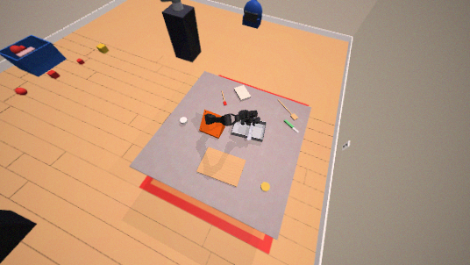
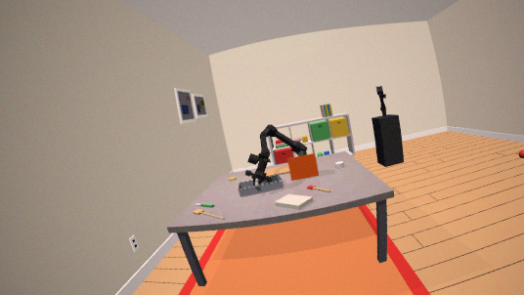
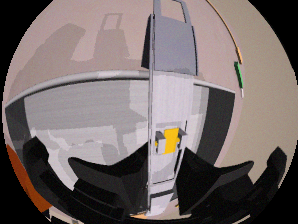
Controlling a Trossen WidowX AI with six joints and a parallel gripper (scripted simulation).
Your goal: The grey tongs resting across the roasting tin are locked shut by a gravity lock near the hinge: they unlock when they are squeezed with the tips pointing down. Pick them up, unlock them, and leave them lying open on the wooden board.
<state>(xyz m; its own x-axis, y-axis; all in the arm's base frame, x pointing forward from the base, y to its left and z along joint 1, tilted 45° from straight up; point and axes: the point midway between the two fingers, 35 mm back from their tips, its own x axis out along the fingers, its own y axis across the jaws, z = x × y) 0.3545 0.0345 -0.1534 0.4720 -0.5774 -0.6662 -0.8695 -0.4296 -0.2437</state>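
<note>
Right now my gripper tip is 4 cm to the left of the grey roasting tin and 3 cm past it. Round my gripper tip: red-tipped tool (40 cm behind, 20 cm to the left, 2 cm below); white block (37 cm to the left, 26 cm behind, 2 cm below); yellow lock piece (3 cm above, 2 cm to the left, 2 cm behind).
</note>
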